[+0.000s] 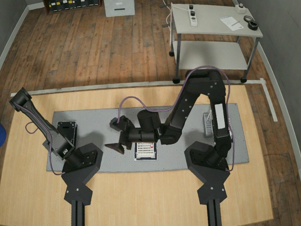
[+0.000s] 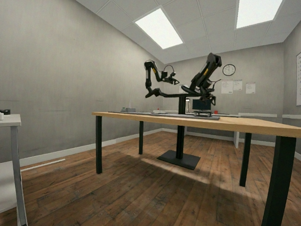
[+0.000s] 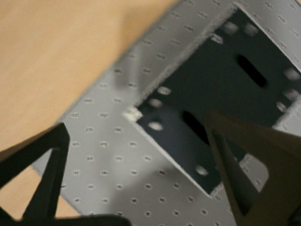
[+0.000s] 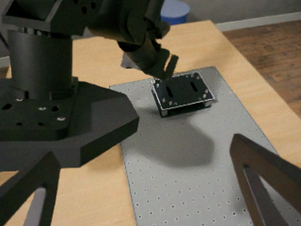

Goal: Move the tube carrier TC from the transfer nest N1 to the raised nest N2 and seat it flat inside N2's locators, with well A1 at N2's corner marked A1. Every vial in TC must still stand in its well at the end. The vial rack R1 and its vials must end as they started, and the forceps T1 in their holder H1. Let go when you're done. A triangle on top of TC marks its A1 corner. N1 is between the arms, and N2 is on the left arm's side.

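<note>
My left hand is 50 cm to the left of the white tube carrier TC, 8 cm above it and 2 cm short of it. From my left hand the other things lie so: grey forceps holder H1 (84 cm to the right, 12 cm ahead, 9 cm below); then transfer nest N1 (50 cm to the right, 10 cm below, 2 cm ahead); then black raised nest N2 (8 cm ahead, 7 cm below, 4 cm to the right).
</note>
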